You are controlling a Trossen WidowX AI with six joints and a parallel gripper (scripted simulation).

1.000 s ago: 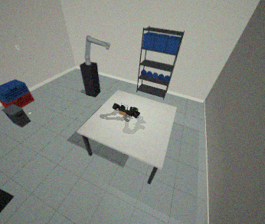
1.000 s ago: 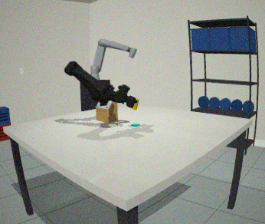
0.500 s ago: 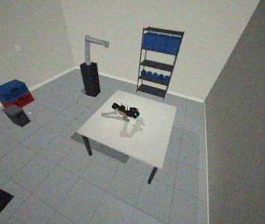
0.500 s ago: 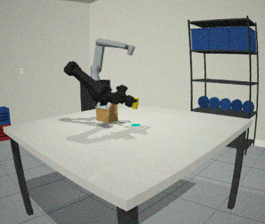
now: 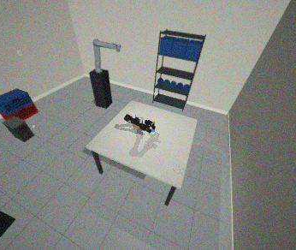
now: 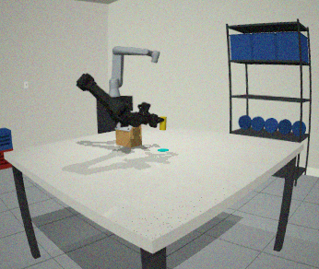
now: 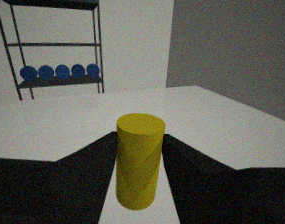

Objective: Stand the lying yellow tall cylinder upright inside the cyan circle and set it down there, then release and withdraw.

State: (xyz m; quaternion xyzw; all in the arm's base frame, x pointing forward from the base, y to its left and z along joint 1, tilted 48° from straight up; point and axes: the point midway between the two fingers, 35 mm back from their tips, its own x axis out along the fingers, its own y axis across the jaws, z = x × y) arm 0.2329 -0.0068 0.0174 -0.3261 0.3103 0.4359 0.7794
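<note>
Right now my gripper tip is 160 mm above the cyan circle. From my gripper tip the other things lie so: yellow tall cylinder: 20 mm below.
</note>
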